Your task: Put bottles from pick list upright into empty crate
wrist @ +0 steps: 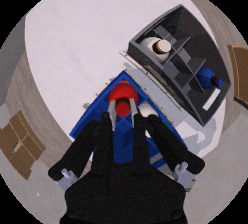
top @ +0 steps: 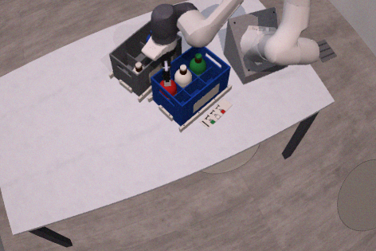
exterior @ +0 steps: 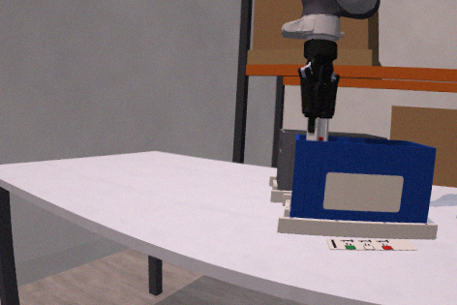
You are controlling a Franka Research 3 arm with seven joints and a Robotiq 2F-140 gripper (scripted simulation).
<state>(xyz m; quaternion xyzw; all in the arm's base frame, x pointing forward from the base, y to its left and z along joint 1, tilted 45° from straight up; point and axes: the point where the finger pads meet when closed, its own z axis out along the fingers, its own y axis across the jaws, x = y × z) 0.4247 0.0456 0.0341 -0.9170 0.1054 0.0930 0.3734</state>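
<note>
My hand is 80 mm above the red bottle. Round my hand: green bottle: 160 mm behind, 90 mm below, 70 mm to the right; then grey crate: 200 mm to the right, 100 mm below, 40 mm ahead; then blue crate: 100 mm below, 100 mm behind.
</note>
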